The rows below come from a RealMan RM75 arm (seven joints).
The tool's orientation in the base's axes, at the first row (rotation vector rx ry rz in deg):
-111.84 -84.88 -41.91
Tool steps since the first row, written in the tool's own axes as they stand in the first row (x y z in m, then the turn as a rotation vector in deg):
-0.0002 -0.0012 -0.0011 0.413 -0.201 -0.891
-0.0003 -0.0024 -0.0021 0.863 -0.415 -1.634
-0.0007 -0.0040 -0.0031 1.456 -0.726 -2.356
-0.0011 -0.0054 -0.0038 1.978 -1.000 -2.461
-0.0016 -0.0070 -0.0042 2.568 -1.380 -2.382
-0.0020 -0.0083 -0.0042 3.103 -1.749 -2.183
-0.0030 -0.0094 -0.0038 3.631 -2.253 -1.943
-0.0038 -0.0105 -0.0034 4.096 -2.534 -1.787
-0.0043 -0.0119 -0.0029 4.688 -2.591 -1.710
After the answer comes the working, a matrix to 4 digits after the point.
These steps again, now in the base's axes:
-0.0013 -0.0007 0.0007 -0.170 -0.332 0.930
-0.0026 -0.0012 0.0015 -0.332 -0.530 1.788
-0.0043 -0.0018 0.0021 -0.553 -0.598 2.745
-0.0058 -0.0023 0.0024 -0.704 -0.273 3.225
-0.0075 -0.0026 0.0025 -0.927 0.252 3.640
-0.0088 -0.0025 0.0024 -1.143 0.827 3.932
-0.0101 -0.0027 0.0015 -1.488 1.456 4.207
-0.0113 -0.0027 0.0008 -1.639 1.934 4.468
-0.0128 -0.0023 0.0003 -1.549 2.389 4.848

The tool's axes in the first row as the columns of a matrix, in the base's axes (rounded; the answer above uses it unrounded):
0.2345 0.9688 0.0809
0.6532 -0.2186 0.7249
0.7200 -0.1171 -0.6841

